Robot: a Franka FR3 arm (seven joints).
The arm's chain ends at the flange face. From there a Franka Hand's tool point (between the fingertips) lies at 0.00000 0.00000 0.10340 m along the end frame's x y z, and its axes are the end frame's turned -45 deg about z.
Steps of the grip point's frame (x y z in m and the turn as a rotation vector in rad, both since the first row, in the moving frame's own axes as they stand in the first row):
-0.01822, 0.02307, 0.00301, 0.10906, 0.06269, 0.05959
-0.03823, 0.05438, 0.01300, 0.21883, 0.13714, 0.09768
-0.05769, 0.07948, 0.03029, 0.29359, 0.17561, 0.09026
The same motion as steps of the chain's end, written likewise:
0.00644, 0.04181, 0.00383, 0.12145, -0.03279, 0.05959
0.01605, 0.09147, 0.01643, 0.25171, -0.05776, 0.09768
0.02232, 0.13097, 0.03628, 0.33177, -0.08342, 0.09026

